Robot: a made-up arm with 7 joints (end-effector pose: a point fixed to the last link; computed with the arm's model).
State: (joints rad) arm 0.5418 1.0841 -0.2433 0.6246 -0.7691 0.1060 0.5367
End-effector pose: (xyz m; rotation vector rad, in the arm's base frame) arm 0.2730 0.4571 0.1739 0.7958 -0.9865 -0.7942
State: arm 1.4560 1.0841 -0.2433 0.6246 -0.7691 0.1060 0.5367
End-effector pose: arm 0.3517 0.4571 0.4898 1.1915 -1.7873 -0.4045
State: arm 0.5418 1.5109 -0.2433 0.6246 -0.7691 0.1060 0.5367
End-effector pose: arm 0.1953 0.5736 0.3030 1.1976 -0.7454 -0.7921
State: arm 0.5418 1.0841 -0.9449 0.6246 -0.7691 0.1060 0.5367
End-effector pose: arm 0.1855 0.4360 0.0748 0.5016 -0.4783 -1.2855
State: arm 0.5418 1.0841 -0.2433 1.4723 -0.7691 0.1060 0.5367
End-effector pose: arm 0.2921 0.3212 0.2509 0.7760 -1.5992 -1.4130
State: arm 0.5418 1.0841 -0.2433 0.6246 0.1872 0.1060 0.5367
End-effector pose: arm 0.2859 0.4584 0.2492 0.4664 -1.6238 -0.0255
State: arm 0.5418 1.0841 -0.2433 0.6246 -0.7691 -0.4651 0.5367
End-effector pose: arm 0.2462 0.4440 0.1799 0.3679 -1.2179 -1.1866
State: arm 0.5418 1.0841 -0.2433 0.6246 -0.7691 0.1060 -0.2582
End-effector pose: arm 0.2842 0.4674 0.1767 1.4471 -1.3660 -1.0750
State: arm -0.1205 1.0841 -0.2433 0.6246 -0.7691 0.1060 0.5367
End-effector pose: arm 0.0671 0.4571 0.0509 0.4753 -0.3929 -0.9709
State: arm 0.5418 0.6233 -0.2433 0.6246 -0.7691 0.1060 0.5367
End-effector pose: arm 0.3209 0.2738 0.0944 0.3419 -1.2055 -0.7675
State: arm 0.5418 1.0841 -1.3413 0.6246 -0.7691 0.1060 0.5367
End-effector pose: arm 0.1140 0.4434 0.0479 0.3118 -0.1657 -1.5185
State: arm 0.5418 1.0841 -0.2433 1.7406 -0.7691 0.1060 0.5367
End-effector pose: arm 0.2712 0.2778 0.2681 0.7449 -1.7909 -1.6127
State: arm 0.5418 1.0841 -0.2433 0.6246 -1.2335 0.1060 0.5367
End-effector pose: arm 0.2521 0.4755 0.1478 0.9098 -0.6137 -1.1243
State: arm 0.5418 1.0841 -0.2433 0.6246 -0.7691 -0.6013 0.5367
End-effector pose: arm 0.2392 0.4433 0.1818 0.2564 -1.2655 -1.2753
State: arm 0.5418 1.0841 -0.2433 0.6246 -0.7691 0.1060 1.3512
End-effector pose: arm 0.2656 0.4463 0.1828 0.1664 -0.5652 -0.4758
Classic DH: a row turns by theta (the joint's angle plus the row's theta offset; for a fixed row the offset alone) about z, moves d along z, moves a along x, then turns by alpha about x. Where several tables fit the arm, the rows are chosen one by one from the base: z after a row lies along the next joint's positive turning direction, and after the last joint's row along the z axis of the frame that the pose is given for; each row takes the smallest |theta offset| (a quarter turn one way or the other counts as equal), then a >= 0, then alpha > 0; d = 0 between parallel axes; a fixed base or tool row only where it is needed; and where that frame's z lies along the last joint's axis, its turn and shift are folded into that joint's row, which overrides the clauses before.
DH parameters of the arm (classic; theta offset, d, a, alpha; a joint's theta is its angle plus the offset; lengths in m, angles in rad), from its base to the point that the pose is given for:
base (fixed): 0 0.4118 -0.0088 1.5708
joint 1: -1.5708 -0.1676 0.0049 -1.5708
joint 2: -1.5708 -0.0058 0.0191 1.5708
joint 3: 1.5708 -0.2797 0.0237 1.5708
joint 4: 0 0.0415 -0.01 -1.5708
joint 5: 0 -0.1881 0.0246 -1.5708
joint 6: -1.5708 -0.0068 0.0027 1.5708
joint 7: 1.1571 -0.0534 -0.02 0.9554
tool (fixed): -1.054 -0.0007 0 0

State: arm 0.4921 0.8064 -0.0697 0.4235 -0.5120 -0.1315 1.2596
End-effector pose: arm 0.2760 0.3775 0.1347 -0.2757 -0.9244 -0.3562
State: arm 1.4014 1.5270 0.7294 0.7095 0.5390 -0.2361 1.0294
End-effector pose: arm -0.0453 0.5310 0.5635 -0.4824 2.5527 0.0653
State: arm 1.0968 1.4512 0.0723 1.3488 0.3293 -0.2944 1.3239
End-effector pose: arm 0.1444 0.4128 0.5415 0.1569 -2.2352 -1.4034
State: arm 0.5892 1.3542 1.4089 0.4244 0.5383 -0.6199 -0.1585
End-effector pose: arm 0.0088 0.5874 0.4611 -1.0563 1.5328 -1.0721
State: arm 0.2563 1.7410 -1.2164 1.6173 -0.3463 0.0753 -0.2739
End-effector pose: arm 0.0372 0.4233 0.1922 0.2838 -1.2422 -1.7313
